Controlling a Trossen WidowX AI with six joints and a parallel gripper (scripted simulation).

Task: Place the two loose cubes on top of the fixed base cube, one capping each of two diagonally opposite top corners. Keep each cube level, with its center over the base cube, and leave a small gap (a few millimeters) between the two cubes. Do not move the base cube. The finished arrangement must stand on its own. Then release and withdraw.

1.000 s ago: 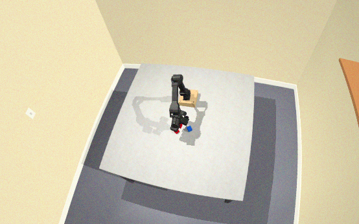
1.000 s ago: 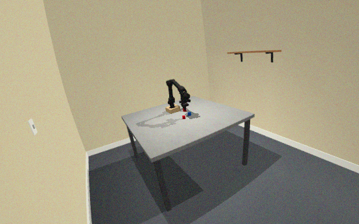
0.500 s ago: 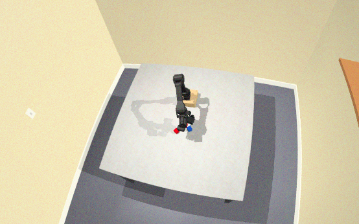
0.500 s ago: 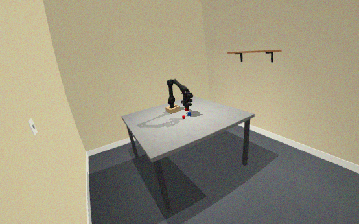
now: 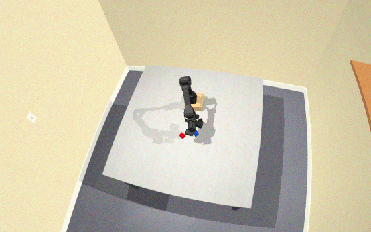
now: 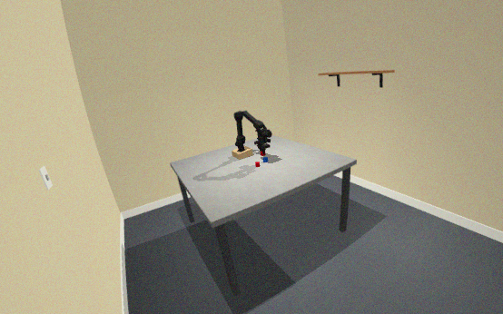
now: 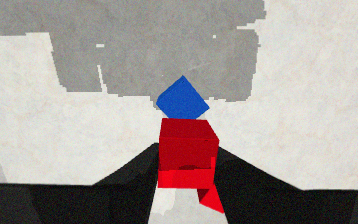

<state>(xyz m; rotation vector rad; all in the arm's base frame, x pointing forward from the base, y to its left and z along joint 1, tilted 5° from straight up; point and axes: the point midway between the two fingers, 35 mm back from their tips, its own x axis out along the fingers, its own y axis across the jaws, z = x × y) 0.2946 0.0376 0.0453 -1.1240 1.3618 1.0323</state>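
My gripper tip is now 60 mm above the blue cube and 20 mm to the right of it. The rest, counted from my gripper tip: red cube right at my gripper tip.
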